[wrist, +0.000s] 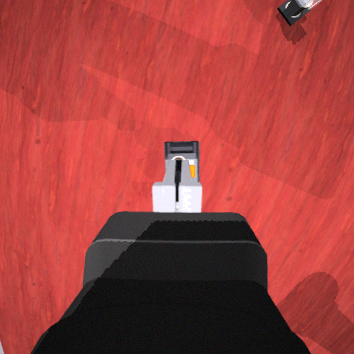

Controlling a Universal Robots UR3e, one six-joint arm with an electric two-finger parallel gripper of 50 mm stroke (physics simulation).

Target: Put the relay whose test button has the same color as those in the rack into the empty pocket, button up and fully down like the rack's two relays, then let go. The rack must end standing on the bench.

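My gripper is shut and empty, with its fingertips over the dark rack. The rack's end shows just past the tips. A relay with an orange button shows beside the right finger; the fingers cover most of it, and part of a white round mark shows at the tips. The rest of the rack, including the empty pocket, is hidden under the fingers and the gripper body. At the top right edge lies a black and pale object, partly cut off, possibly a relay; no button colour can be made out on it.
The bench top is red wood grain with darker shadow patches. A shadow falls at the lower right. A sliver of something pale shows at the bottom left corner. The black gripper body fills the lower middle of the view.
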